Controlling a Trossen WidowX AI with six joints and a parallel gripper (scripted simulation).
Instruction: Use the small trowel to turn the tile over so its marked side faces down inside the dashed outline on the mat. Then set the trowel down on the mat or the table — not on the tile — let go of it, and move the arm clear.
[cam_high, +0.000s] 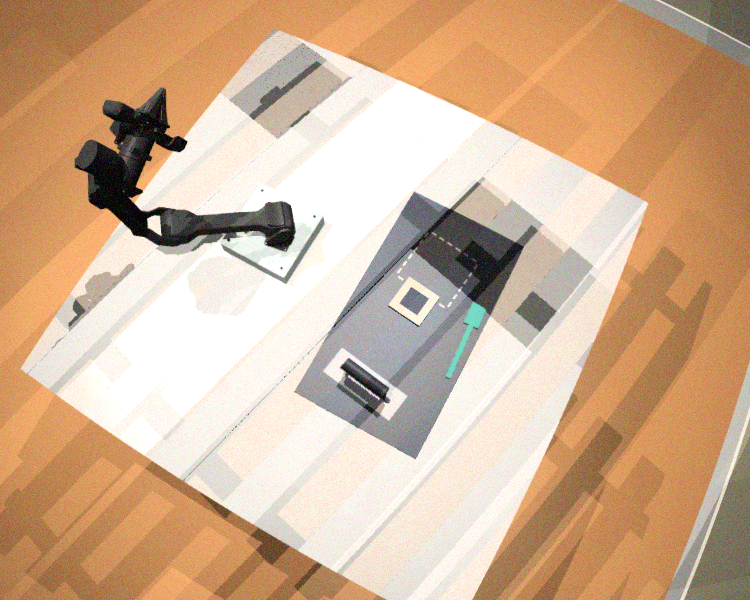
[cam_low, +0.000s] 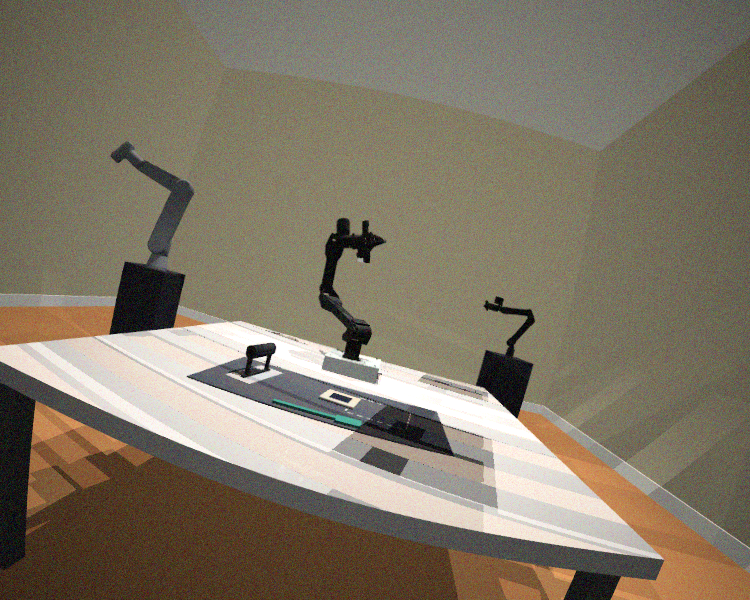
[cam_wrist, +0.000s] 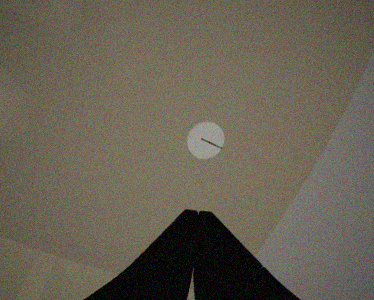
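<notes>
Now: gripper tip 530 mm short of the black-handled tool, 290 mm to the left of it and 510 mm above it. Round my gripper tip: cream tile: 590 mm ahead, 50 mm to the right, 540 mm below; dark mat: 610 mm ahead, 80 mm to the right, 560 mm below; teal trowel: 750 mm ahead, 80 mm to the right, 540 mm below.
</notes>
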